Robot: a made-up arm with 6 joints. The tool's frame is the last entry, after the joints. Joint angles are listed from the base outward.
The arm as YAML. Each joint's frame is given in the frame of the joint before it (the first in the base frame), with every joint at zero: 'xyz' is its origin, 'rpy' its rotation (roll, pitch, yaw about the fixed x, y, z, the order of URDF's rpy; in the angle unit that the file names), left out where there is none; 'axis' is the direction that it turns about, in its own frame. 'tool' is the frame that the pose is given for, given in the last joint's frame.
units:
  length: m
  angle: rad
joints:
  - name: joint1
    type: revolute
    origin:
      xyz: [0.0, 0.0, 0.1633]
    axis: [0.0, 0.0, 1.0]
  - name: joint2
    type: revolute
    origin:
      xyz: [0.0, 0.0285, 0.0]
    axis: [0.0, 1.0, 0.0]
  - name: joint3
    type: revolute
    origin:
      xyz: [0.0, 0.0, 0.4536]
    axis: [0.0, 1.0, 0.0]
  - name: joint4
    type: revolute
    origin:
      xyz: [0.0, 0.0, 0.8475]
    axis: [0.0, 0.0, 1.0]
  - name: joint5
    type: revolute
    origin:
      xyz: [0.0, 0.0, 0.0]
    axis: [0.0, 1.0, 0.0]
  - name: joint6
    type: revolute
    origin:
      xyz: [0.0, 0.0, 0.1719]
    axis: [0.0, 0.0, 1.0]
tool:
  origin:
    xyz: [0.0, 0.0, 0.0]
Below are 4 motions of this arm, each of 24 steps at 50 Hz.
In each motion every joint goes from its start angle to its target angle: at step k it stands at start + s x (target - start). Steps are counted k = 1, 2, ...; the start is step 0. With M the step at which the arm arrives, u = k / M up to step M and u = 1 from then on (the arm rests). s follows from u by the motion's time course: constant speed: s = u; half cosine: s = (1 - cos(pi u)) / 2; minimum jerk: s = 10 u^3 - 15 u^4 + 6 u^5.
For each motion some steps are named. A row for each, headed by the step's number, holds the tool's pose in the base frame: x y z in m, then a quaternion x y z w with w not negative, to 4 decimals.
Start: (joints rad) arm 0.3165 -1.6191 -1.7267 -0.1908 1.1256 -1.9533
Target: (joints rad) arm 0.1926 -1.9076 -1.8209 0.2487 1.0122 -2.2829
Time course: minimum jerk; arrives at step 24
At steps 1, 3, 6, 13, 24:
1: -0.3942 -0.1300 -0.7920 0.8400 -0.3086 -0.2829 0.3451
3: -0.3895 -0.1265 -0.7940 0.8411 -0.3106 -0.2830 0.3405
6: -0.3620 -0.1070 -0.8050 0.8472 -0.3217 -0.2832 0.3140
13: -0.1985 -0.0105 -0.8438 0.8745 -0.3707 -0.2660 0.1642
24: -0.0378 0.0582 -0.8464 0.8884 -0.3988 -0.2258 0.0282

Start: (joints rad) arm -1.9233 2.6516 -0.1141 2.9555 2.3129 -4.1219
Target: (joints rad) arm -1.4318 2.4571 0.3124 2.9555 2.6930 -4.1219
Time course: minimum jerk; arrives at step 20
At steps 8, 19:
8: -0.0875 -0.6915 -0.7858 -0.0160 0.1022 -0.9578 0.2683
19: 0.1257 -0.5954 -0.8067 -0.0276 0.0455 -0.8992 0.4342

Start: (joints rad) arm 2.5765 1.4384 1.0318 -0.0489 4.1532 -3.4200
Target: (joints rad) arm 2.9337 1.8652 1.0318 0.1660 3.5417 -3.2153
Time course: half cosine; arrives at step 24
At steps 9, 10, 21, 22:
9: -0.8534 0.3881 -0.3984 -0.0223 -0.1395 -0.3319 0.9327
10: -0.8416 0.3615 -0.4211 -0.0248 -0.1335 -0.3210 0.9373
21: -0.6689 0.1328 -0.6107 -0.0320 -0.0789 -0.2234 0.9710
22: -0.6609 0.1258 -0.6164 -0.0317 -0.0770 -0.2200 0.9719

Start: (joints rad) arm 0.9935 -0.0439 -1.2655 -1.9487 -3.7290 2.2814
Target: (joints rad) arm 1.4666 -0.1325 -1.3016 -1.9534 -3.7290 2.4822
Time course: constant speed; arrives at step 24
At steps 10, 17, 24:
10: -0.2163 -0.7029 0.7273 -0.8128 0.1625 -0.3899 0.4012
17: -0.1213 -0.7408 0.7007 -0.8094 0.1348 -0.3494 0.4524
24: -0.0198 -0.7647 0.6737 -0.8048 0.1075 -0.3024 0.4993

